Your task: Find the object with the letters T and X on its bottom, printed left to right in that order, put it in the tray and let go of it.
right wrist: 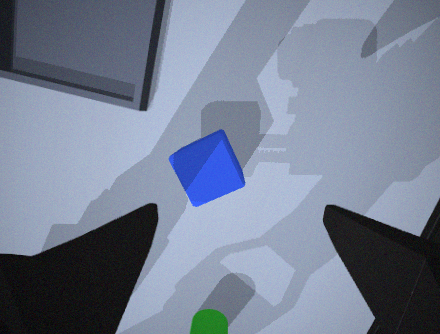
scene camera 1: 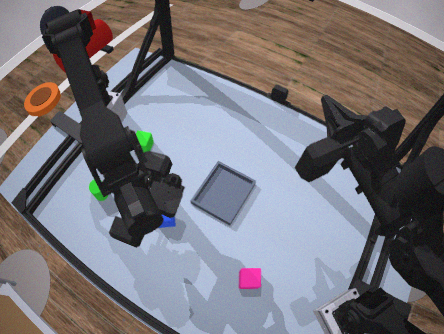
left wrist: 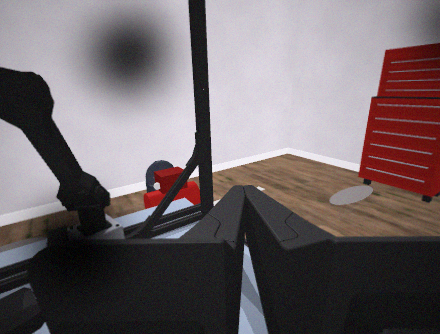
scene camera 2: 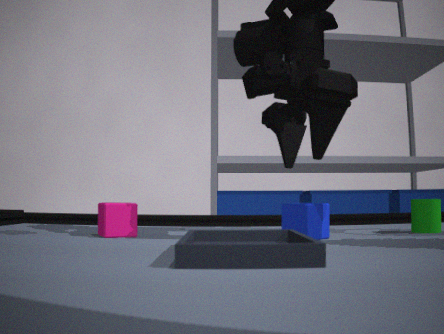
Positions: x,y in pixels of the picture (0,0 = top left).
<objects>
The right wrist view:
my right gripper: 241,212
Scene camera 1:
my left gripper: 323,96
my right gripper: 152,212
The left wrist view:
my left gripper: 242,194
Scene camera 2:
my right gripper: 301,164
</objects>
